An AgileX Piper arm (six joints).
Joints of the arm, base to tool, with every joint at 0 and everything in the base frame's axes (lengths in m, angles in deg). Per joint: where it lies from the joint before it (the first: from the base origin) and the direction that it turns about. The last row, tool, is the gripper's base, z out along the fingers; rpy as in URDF.
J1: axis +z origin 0 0 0.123
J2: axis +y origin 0 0 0
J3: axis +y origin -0.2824 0 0.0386
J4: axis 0.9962 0 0.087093 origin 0.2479 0 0.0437
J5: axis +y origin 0 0 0
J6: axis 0.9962 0 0.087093 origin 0.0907 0 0.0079
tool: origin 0 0 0 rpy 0 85.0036 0
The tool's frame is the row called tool.
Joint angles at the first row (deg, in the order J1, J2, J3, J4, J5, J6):
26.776, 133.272, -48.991, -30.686, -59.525, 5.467
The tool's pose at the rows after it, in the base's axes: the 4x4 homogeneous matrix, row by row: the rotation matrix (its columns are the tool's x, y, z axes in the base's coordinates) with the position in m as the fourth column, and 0 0 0 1 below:
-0.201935 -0.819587 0.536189 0.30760; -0.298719 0.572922 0.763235 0.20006; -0.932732 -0.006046 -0.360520 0.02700; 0 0 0 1
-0.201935 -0.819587 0.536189 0.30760; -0.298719 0.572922 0.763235 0.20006; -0.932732 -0.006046 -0.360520 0.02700; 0 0 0 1
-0.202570 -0.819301 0.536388 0.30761; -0.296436 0.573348 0.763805 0.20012; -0.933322 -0.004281 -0.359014 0.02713; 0 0 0 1
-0.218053 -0.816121 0.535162 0.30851; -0.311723 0.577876 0.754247 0.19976; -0.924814 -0.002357 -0.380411 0.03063; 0 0 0 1
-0.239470 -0.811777 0.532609 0.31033; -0.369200 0.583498 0.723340 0.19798; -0.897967 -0.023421 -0.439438 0.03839; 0 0 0 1
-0.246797 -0.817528 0.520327 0.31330; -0.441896 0.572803 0.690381 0.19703; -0.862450 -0.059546 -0.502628 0.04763; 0 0 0 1
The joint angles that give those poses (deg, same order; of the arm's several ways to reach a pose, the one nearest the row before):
26.775, 133.271, -48.991, -30.688, -59.524, 5.468
26.775, 133.271, -48.991, -30.688, -59.524, 5.468
26.777, 133.273, -48.991, -30.685, -59.618, 5.571
26.778, 132.198, -48.991, -30.887, -57.355, 6.366
26.777, 129.623, -48.991, -31.306, -51.354, 6.757
26.776, 126.929, -49.681, -33.122, -44.346, 7.160

